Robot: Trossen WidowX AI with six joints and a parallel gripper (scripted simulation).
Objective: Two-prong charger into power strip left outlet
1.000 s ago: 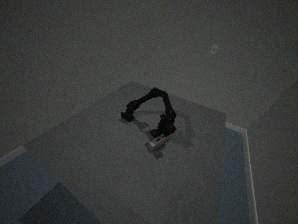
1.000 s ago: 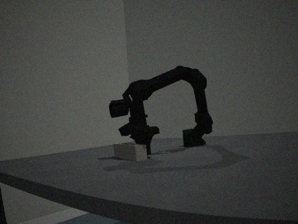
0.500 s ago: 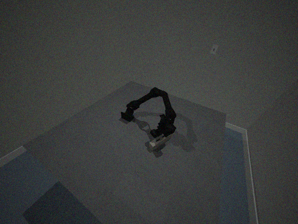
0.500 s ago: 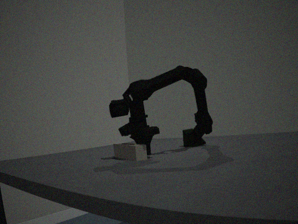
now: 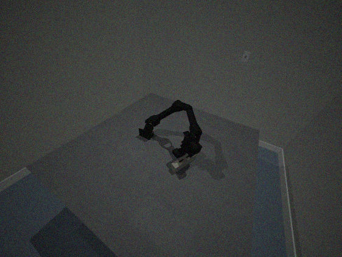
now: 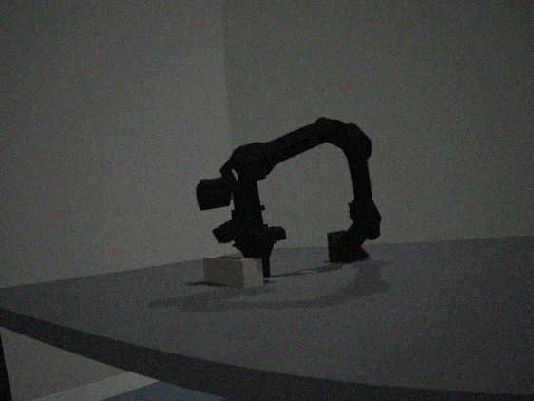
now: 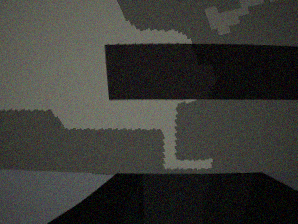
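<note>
The charger lies 2 cm ahead of my gripper tip, 1 cm to the right of it and 1 cm above it.
</note>
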